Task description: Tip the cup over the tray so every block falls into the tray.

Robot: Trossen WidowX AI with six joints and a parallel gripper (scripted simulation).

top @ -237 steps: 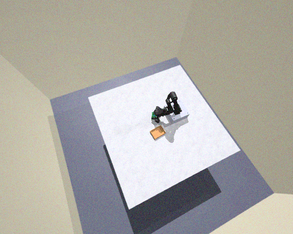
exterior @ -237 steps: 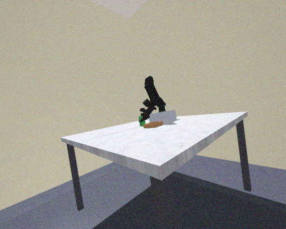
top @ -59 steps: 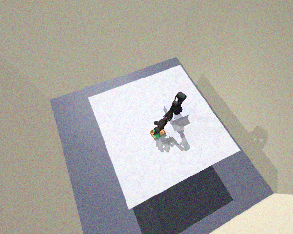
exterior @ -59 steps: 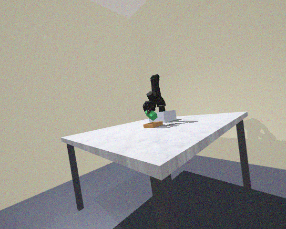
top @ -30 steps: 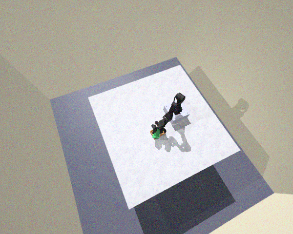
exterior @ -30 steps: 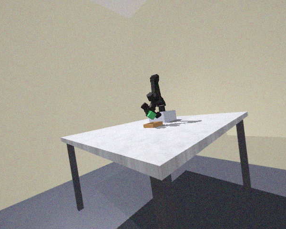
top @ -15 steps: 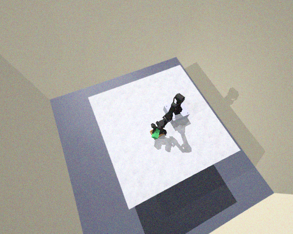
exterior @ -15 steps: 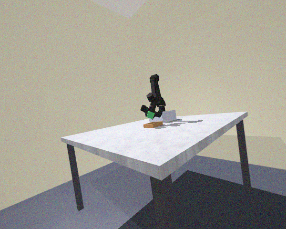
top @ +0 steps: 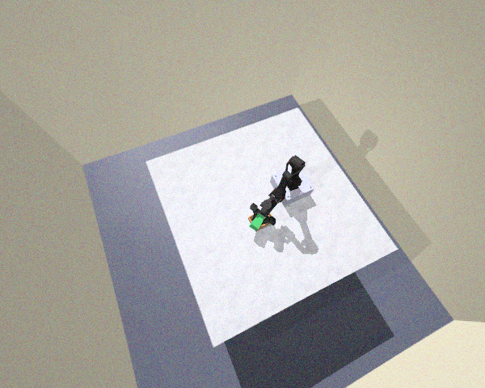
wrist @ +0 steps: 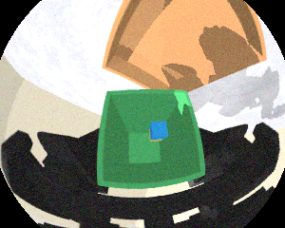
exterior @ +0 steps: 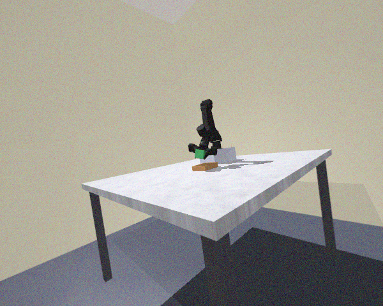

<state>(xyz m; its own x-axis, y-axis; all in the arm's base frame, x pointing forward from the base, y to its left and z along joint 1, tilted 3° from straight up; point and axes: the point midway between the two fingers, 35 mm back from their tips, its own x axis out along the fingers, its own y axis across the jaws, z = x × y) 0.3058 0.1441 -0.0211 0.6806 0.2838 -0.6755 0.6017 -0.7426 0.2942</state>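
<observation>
Now: gripper tip 10 mm past the blue block, 10 mm to the right of it and 10 mm below it. From my gripper tip the other things lie so: green square cup 10 mm ahead, 10 mm to the left, 30 mm above.
</observation>
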